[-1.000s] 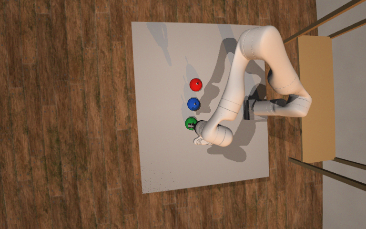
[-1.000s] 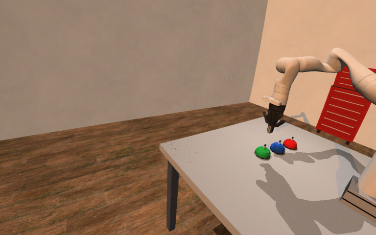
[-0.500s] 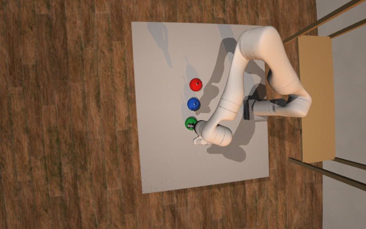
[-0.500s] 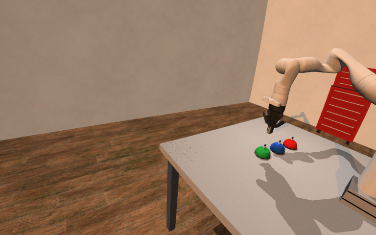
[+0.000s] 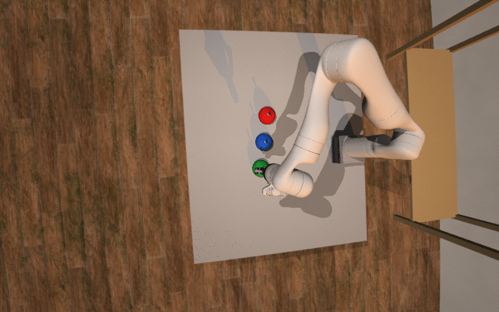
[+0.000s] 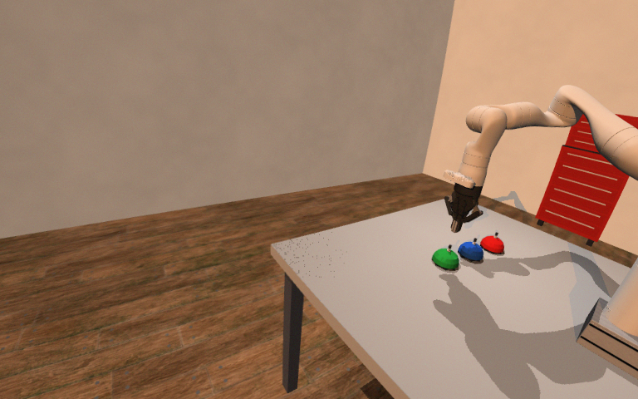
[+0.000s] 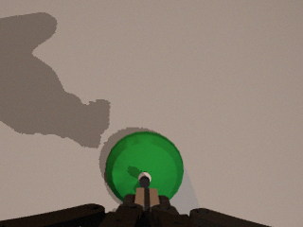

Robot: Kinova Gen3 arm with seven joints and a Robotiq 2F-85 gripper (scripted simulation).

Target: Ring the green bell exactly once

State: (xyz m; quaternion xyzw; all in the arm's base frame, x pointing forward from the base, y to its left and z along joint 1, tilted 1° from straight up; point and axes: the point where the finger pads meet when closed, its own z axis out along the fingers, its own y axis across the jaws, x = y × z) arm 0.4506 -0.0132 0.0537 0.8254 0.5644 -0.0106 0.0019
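Right now the green bell is 9 cm below my hand. Also, from my hand: blue bell 12 cm to the right, 9 cm below, 5 cm behind; red bell 24 cm to the right, 9 cm below, 9 cm behind.
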